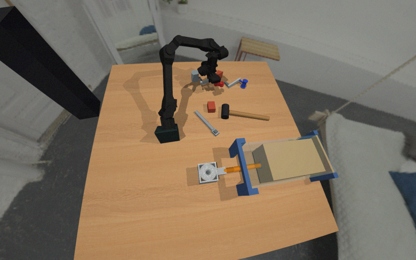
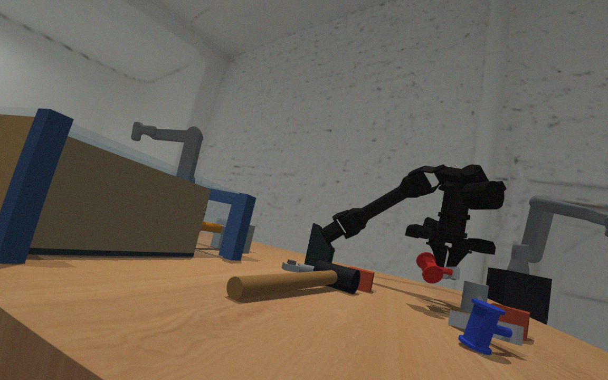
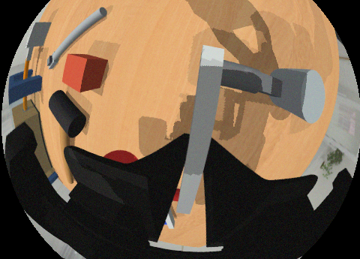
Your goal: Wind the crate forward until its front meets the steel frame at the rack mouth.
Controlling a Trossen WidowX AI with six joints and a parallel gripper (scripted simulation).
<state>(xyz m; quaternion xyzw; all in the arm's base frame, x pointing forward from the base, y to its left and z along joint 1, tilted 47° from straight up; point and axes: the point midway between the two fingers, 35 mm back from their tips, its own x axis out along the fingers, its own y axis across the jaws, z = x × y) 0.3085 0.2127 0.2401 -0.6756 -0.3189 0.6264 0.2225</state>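
Now: gripper tip 50 mm short of the red knob, 30 mm to the left of it and 20 mm below it. Also, from my gripper tip: red-knobbed winch handle (10 mm ahead, 10 mm to the right, 10 mm above); blue knob (270 mm ahead, 10 mm to the right, 40 mm below); blue-knobbed crank handle (220 mm ahead, 50 mm below).
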